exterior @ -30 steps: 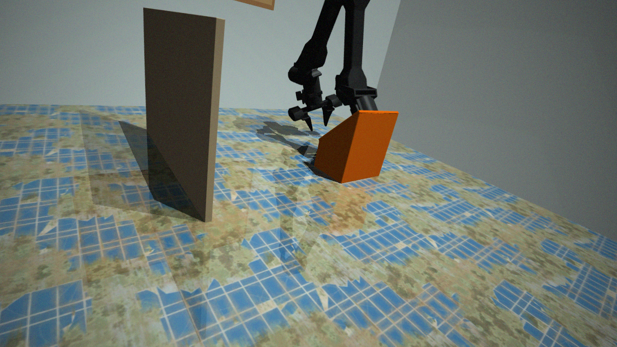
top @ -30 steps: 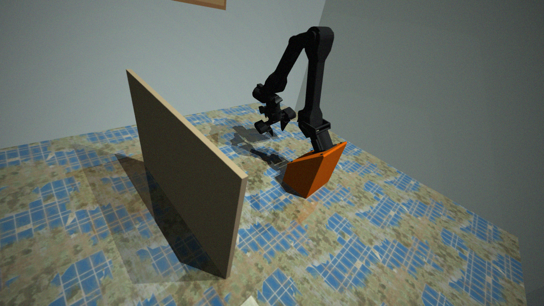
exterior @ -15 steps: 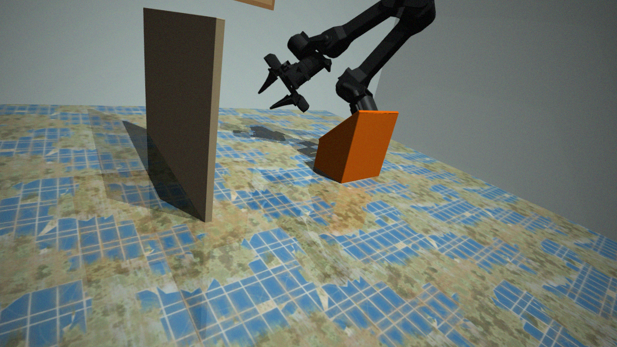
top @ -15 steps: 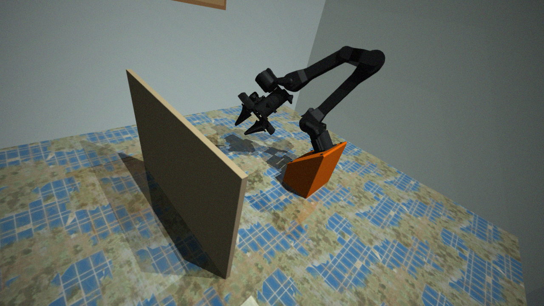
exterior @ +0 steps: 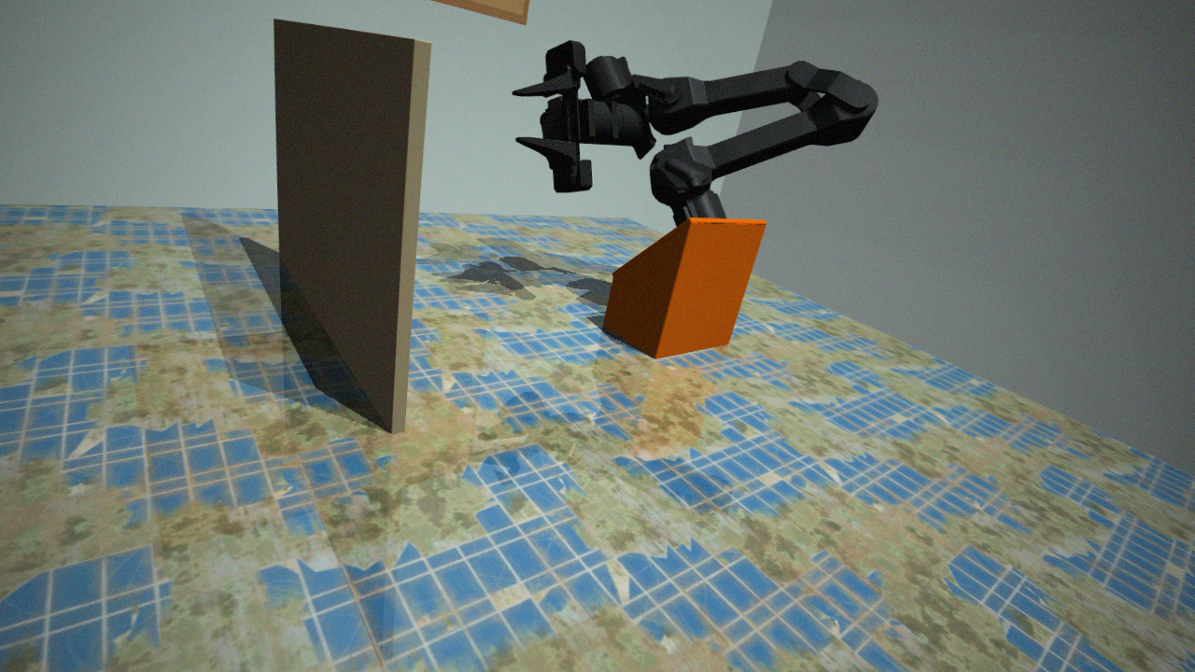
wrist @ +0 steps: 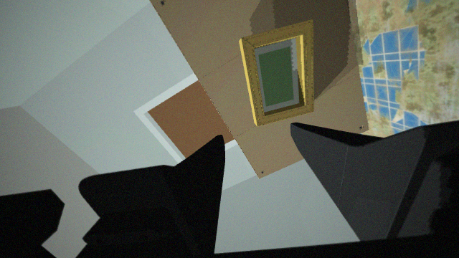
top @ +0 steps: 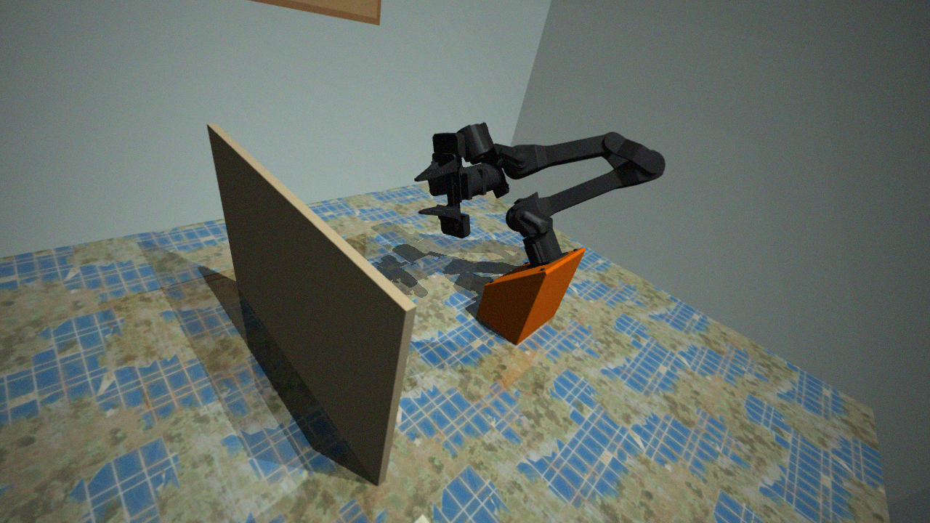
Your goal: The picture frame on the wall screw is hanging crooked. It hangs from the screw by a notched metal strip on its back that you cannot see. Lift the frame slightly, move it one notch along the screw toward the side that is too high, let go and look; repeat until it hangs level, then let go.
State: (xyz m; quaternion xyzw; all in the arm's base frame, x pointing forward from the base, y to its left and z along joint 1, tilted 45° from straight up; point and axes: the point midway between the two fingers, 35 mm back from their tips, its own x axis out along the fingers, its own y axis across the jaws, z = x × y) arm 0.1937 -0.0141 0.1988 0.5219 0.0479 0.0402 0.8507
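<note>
Right now the picture frame is 21 cm ahead of my gripper tip, 9 cm below it and 4 cm to the left of it. Also, from my gripper tip: wall panel: 22 cm ahead, 10 cm below, 4 cm to the left.
</note>
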